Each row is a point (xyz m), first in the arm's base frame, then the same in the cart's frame.
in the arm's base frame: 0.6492 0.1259 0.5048
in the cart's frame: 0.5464 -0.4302 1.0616
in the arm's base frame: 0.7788 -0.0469 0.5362
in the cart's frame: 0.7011 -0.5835 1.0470
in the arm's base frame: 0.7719 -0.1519 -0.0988
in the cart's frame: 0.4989 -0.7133 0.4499
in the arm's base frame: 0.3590 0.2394 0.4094
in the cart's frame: 0.2286 -0.3588 1.0688
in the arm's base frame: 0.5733 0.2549 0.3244
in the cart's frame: 0.3986 -0.3192 0.9175
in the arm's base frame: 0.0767 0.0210 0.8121
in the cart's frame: 0.1273 -0.5957 1.5412
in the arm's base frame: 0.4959 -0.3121 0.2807
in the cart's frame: 0.3880 -0.8927 0.8987
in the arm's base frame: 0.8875 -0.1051 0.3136
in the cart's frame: 0.7369 -0.6359 0.8006
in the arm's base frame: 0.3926 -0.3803 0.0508
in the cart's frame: 0.2247 -0.9826 0.7158
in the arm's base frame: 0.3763 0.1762 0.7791
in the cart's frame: 0.3754 -0.4047 1.4113
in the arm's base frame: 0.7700 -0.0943 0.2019
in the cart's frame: 0.5888 -0.6447 0.7344
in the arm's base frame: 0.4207 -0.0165 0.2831
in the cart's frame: 0.2788 -0.6094 0.9277
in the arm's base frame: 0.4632 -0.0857 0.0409
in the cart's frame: 0.2478 -0.6820 0.6848
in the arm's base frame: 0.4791 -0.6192 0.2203
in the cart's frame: 0.3936 -1.2015 0.8455
